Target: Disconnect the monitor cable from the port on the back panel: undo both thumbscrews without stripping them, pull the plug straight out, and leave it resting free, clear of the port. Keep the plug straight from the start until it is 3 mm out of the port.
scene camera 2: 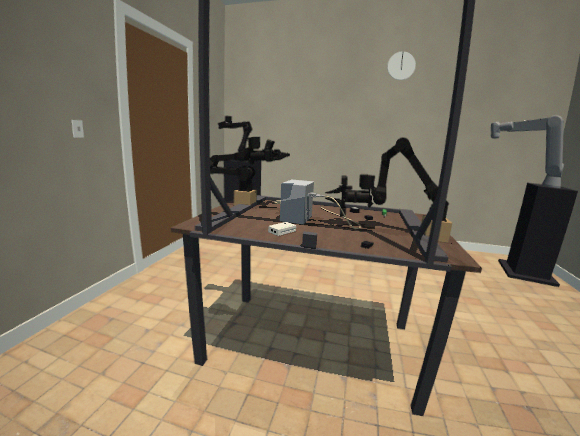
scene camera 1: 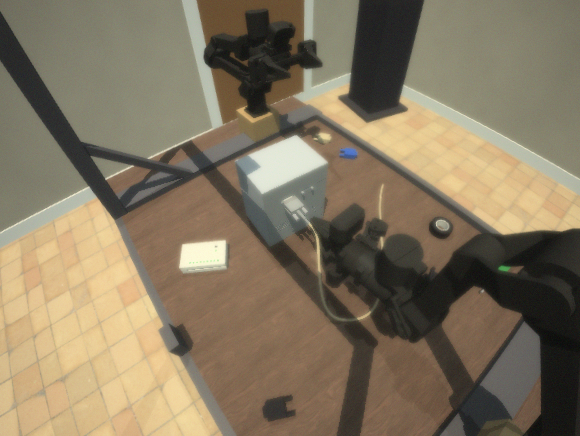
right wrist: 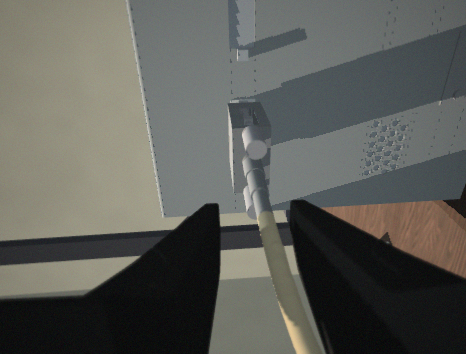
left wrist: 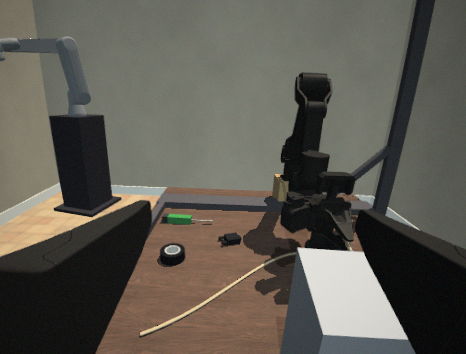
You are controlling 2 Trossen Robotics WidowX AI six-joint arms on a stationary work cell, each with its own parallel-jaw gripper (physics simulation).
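The light grey computer case stands upright on the table. The monitor plug sits against its back panel. In the right wrist view, one thumbscrew shows in full and the other is partly hidden behind the cable. The pale cable loops down onto the table. My right gripper is partly open and empty, just short of the plug; the cable runs through its view between the fingers. My left gripper is wide open and empty, away from the plug.
A white router box lies beside the case. A black wheel, a green screwdriver, a black connector, a blue connector and a beige one lie around. Frame posts rise at the table's edge.
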